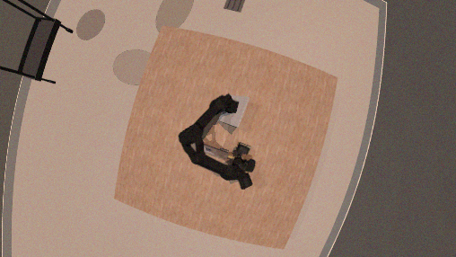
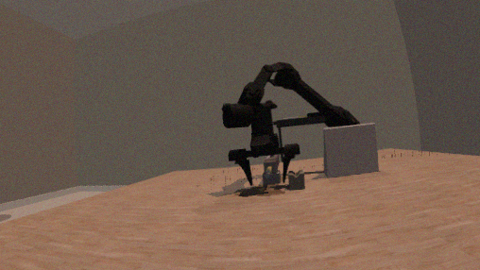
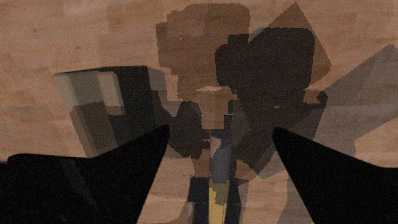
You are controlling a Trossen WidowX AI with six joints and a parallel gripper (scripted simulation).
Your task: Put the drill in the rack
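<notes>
Right now the drill is 1 cm behind my gripper tip, 5 cm to the right of it and 3 cm above it. Also, from my gripper tip: grey rack: 8 cm behind, 2 cm to the left, 1 cm above.
</notes>
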